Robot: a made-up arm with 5 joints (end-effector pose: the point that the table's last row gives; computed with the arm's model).
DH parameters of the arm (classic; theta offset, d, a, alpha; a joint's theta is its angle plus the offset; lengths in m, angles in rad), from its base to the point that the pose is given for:
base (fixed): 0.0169 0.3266 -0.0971 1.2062
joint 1: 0 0.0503 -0.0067 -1.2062
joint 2: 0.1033 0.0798 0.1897 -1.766
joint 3: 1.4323 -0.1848 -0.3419 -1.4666
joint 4: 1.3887 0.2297 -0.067 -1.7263
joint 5: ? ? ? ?
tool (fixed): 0.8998 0.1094 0 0
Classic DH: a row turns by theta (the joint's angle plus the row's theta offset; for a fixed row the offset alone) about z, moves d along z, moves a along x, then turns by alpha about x.
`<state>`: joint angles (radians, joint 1 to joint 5).
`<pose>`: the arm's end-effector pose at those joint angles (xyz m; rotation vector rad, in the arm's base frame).
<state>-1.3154 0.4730 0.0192 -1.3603 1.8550</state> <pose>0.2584 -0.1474 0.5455 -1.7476 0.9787 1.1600</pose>
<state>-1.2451 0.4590 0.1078 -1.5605 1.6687</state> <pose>0.2879 -0.1394 0.5665 -1.5256 1.1117 1.3421</pose>
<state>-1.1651 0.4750 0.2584 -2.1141 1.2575</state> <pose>0.3585 -0.1484 0.5973 -0.7948 1.2245 1.6790</pose>
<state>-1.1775 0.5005 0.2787 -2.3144 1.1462</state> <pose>0.3786 -0.1654 0.5947 -0.5187 1.1828 1.7326</pose>
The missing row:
joint 5: 0.2818 -0.0087 -0.0002 2.5851
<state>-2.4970 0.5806 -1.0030 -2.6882 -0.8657</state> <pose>-0.0494 -0.3585 0.6349 0.5549 -0.1588 2.4376</pose>
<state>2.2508 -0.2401 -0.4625 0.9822 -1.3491</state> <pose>-0.0373 -0.2489 0.2421 0.0703 0.8303 0.7028</pose>
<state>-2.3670 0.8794 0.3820 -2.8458 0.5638</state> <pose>0.2501 -0.4160 0.0196 1.5671 0.8769 1.5103</pose>
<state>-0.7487 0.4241 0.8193 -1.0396 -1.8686</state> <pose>0.4463 0.0569 0.6207 -1.2859 -0.6407 -0.5981</pose>
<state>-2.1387 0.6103 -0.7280 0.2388 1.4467</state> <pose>-0.0817 -0.2612 0.4350 2.1181 -0.8494 -1.2365</pose>
